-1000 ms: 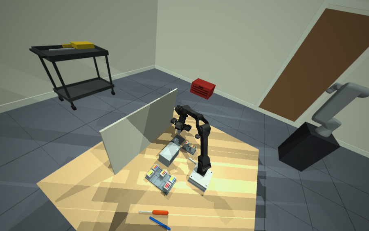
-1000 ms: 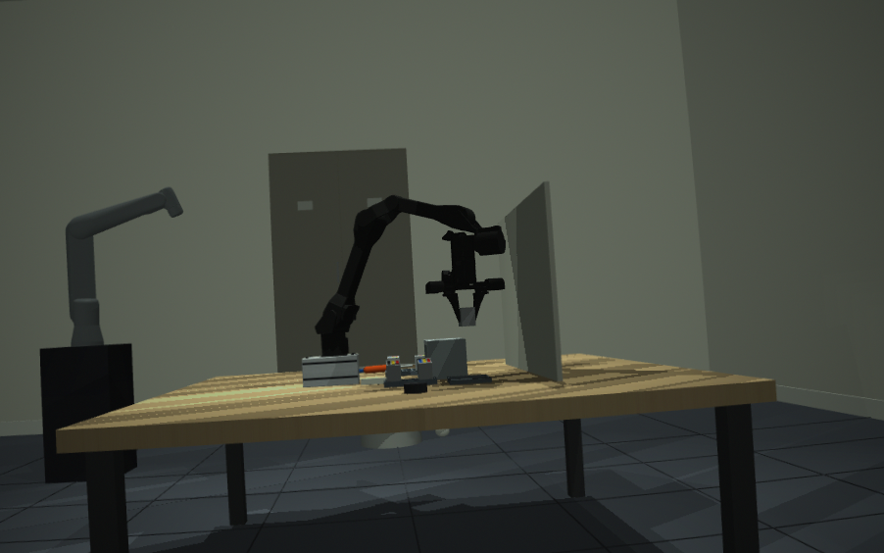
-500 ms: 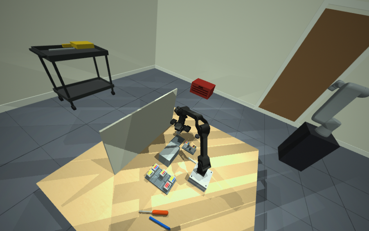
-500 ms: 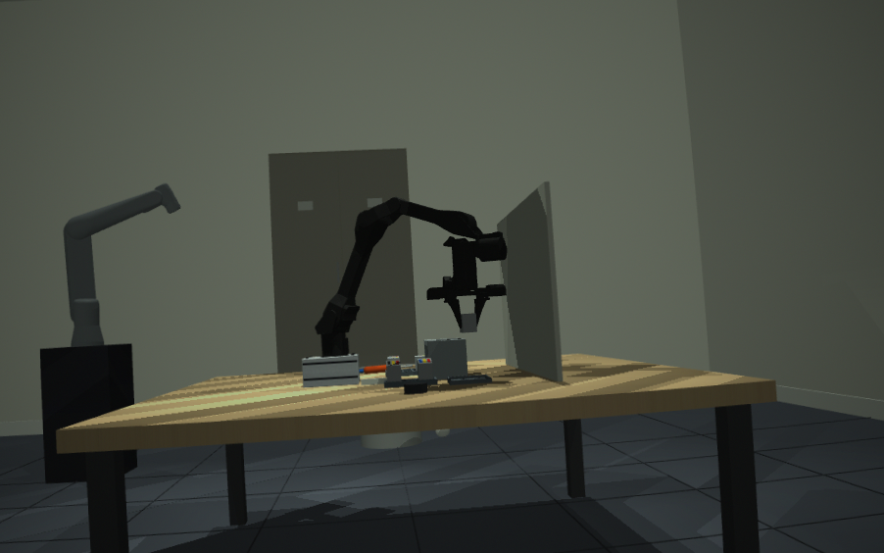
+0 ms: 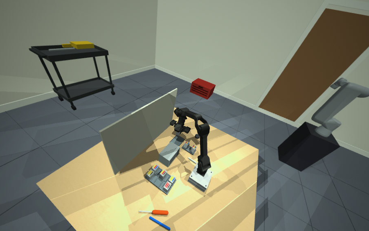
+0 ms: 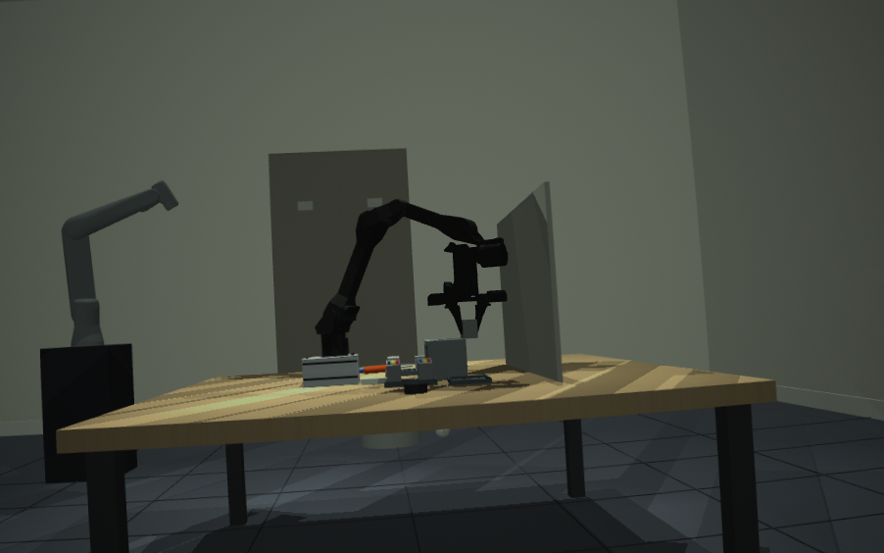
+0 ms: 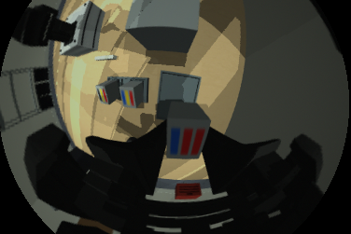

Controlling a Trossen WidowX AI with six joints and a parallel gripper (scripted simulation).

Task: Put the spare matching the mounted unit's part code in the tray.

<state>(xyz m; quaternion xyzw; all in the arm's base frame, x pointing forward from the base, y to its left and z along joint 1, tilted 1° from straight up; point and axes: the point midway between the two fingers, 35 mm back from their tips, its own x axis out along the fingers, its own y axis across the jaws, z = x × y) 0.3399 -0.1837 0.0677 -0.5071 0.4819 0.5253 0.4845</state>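
Now: the flat dark tray 110 mm below my gripper tip and 10 mm behind it. Round my gripper tip: mounted unit: 210 mm to the left, 60 mm below, 50 mm behind; then upright grey panel: 200 mm to the left, 180 mm ahead, 110 mm above.
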